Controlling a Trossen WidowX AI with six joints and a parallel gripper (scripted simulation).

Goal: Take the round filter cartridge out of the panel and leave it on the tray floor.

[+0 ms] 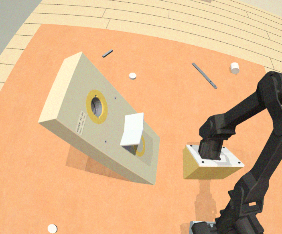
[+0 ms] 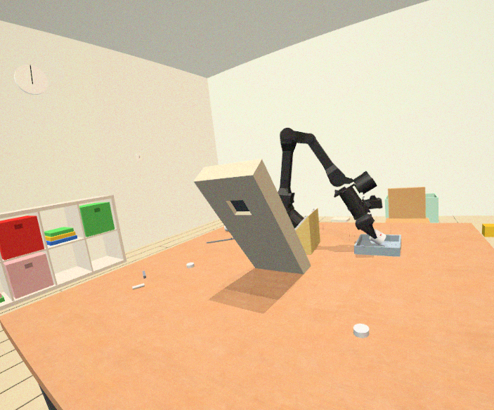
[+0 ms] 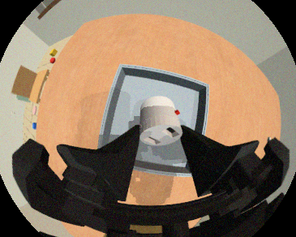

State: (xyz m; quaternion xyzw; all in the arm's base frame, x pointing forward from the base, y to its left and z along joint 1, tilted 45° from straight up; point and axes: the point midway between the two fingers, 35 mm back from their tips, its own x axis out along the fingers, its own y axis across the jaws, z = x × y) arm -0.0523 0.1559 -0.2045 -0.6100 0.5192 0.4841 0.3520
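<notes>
Right now the round white filter cartridge is right at my gripper tip. The rest, counted from my gripper tip: grey bar: 73 cm to the right, 48 cm ahead, 4 cm below; then grey-blue tray: 4 cm below, 1 cm to the left.
</notes>
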